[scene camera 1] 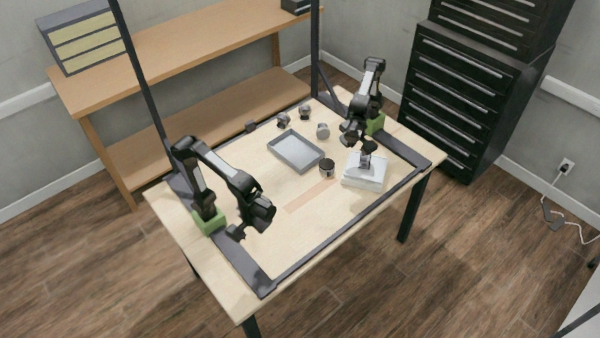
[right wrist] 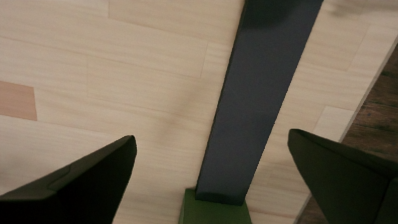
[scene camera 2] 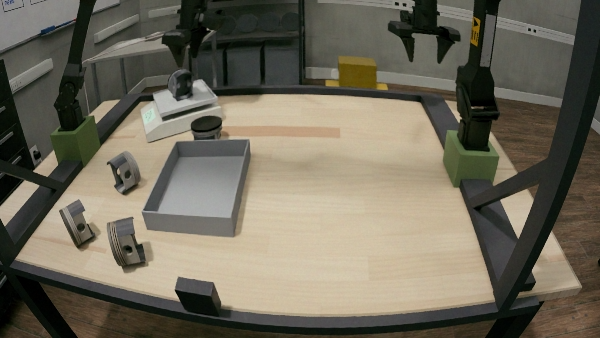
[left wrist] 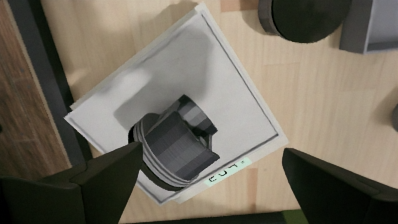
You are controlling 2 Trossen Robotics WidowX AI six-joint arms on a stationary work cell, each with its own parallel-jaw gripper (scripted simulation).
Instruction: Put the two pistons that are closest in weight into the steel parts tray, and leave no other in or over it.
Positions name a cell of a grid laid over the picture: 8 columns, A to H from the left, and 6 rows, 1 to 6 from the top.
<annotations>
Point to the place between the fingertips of my left gripper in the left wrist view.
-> E5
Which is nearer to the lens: the steel parts tray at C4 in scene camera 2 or the white scale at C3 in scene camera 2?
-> The steel parts tray.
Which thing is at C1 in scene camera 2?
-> My left gripper.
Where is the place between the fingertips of my right gripper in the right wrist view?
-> E4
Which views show my right gripper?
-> Scene camera 1, the right wrist view and scene camera 2 only.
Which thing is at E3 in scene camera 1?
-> A steel parts tray.
</annotations>
